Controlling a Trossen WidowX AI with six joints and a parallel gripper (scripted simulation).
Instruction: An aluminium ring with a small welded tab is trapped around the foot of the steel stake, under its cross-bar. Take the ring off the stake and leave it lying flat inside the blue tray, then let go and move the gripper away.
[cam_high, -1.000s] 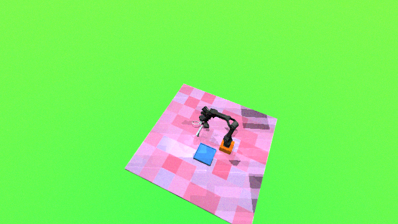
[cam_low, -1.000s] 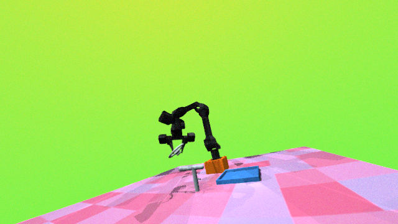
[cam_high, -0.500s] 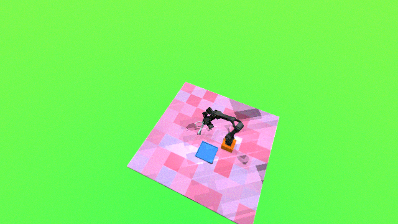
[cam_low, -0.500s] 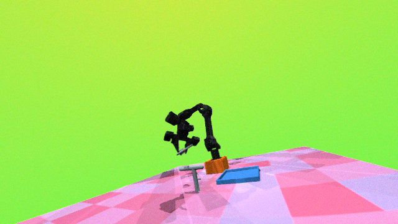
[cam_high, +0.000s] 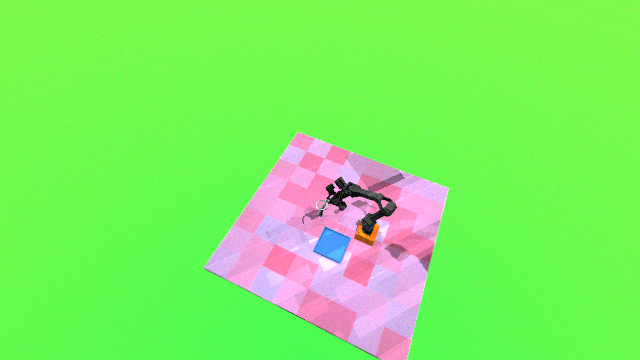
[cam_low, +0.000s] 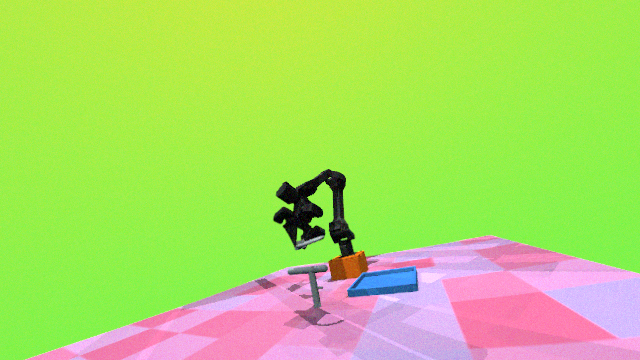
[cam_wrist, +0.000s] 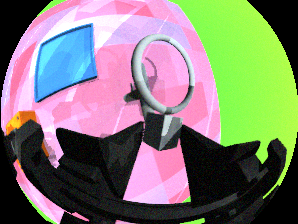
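The blue tray is 140 mm behind my gripper tip, 200 mm to the left of it and 160 mm below it. From my gripper tip the other things lie so: aluminium ring (20 mm ahead, 40 mm to the left, 10 mm above).
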